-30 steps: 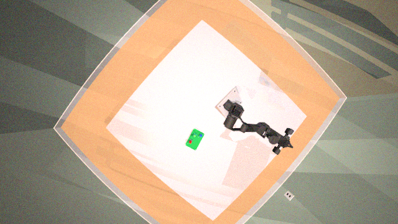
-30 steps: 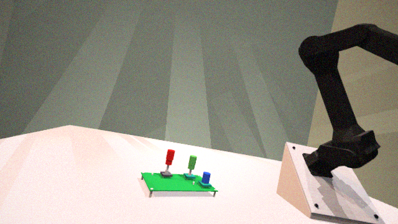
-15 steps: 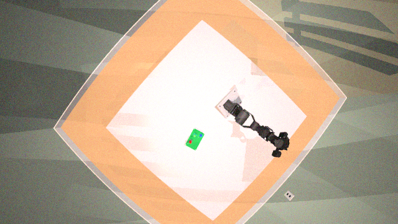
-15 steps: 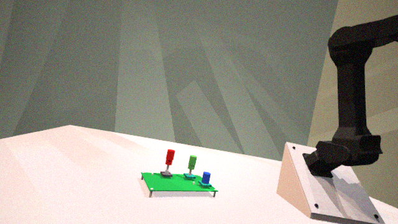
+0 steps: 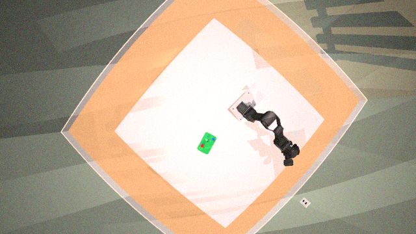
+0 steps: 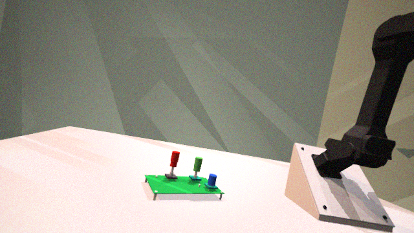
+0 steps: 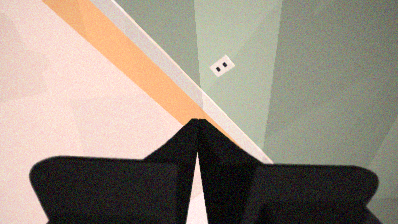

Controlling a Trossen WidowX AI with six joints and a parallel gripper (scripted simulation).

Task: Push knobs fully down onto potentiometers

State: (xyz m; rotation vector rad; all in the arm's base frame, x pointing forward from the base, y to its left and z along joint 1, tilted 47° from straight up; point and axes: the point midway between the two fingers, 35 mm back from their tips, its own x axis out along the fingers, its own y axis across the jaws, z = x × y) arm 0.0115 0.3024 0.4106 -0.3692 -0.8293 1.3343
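My gripper tip is now 33 cm short of the green knob, 55 cm to the left of it and 10 cm above it. From my gripper tip the other things lie so: red knob (39 cm ahead, 54 cm to the right, 9 cm below).
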